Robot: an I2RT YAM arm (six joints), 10 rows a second.
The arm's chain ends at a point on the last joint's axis. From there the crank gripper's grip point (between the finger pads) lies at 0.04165 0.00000 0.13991 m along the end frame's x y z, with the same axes.
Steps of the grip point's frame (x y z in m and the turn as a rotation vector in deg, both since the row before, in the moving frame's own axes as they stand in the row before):
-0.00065, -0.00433, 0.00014, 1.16, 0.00, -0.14
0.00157, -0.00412, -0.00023, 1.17, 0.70, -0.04
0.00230, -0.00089, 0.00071, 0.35, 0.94, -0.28
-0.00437, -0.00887, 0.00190, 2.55, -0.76, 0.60
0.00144, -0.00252, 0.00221, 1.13, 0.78, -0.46
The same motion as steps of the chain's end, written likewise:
-0.00065, -0.00140, 0.00017, 1.16, 0.00, -0.14
-0.00014, -0.00124, 0.00032, 1.17, 0.70, -0.04
0.00001, 0.00017, 0.00142, 0.35, 0.94, -0.28
-0.00254, -0.00306, 0.00149, 2.55, -0.76, 0.60
-0.00045, 0.00058, 0.00282, 1.13, 0.78, -0.46

